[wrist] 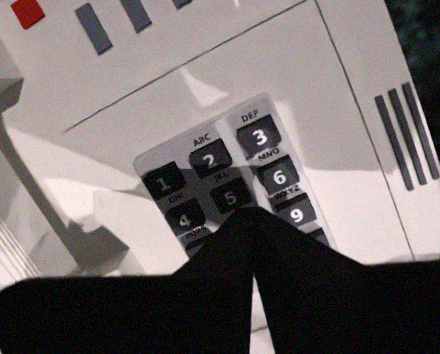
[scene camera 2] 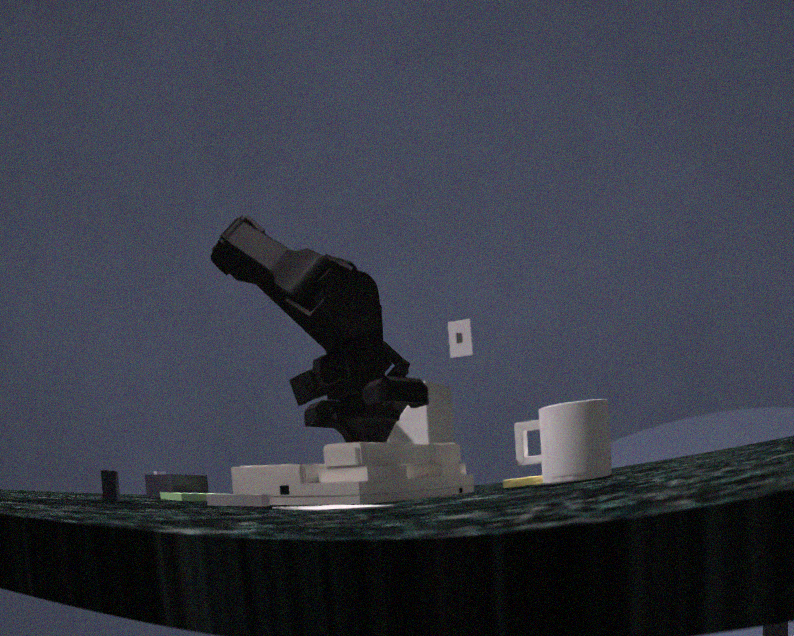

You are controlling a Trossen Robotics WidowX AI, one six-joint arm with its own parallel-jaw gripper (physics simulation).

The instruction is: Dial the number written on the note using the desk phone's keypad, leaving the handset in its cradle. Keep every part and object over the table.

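Places are measured from the arm's base along level axes (x down, y left, z ahead), in centimetres.
Pixels of known places: gripper, fingertip midpoint: [wrist: 248, 220]; arm's base at its link origin: [scene camera 2: 419, 410].
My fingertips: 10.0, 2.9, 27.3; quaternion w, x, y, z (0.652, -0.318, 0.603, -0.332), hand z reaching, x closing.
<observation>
For each thing: its top centre in the pictures, then the offset to it from my fingertips, as dx, dy, dz.
- pale desk phone at its top centre: [wrist: 98, 125] [scene camera 2: 354, 464] -1.6, +1.2, +5.2
- 5 key at its top centre: [wrist: 230, 197] -0.2, -0.1, +1.1
- 6 key at its top centre: [wrist: 279, 177] -0.4, -1.7, +0.7
- 9 key at its top centre: [wrist: 297, 215] -0.4, -1.4, -0.6
- white mug at its top centre: [scene camera 2: 560, 406] -6.0, +22.5, -3.0
- flat yellow piece at its top centre: [scene camera 2: 533, 475] +1.5, +16.6, -13.8
- flat green piece at its top centre: [scene camera 2: 194, 493] +1.6, -24.7, +1.0
- grey box at its top centre: [scene camera 2: 174, 471] -1.5, -33.0, -5.1
- small dark block at its top centre: [scene camera 2: 109, 471] -0.6, -18.4, +24.5
The pale desk phone [scene camera 2: 414, 490] [wrist: 345, 210] sits on the table. In the wrist view its dark keypad is tilted, with the 5 key [wrist: 230, 197], 6 key [wrist: 279, 176] and 9 key [wrist: 296, 215] legible. My gripper [scene camera 2: 367, 438] [wrist: 248, 220] is shut and empty, pointing down over the phone. Its tips are just below the 5 key and left of the 9 key; they hide the 8 key's place and part of the lower keypad. Contact with a key cannot be told. The handset is not clearly distinguishable. No written number is legible on any note.
A white mug [scene camera 2: 575, 440] stands right of the phone beside a flat yellow piece [scene camera 2: 520, 482]. A flat green piece [scene camera 2: 184, 496], a grey box [scene camera 2: 185, 484] and a small dark block [scene camera 2: 110, 484] are at the left. The dark table edge [scene camera 2: 397, 569] curves along the front.
</observation>
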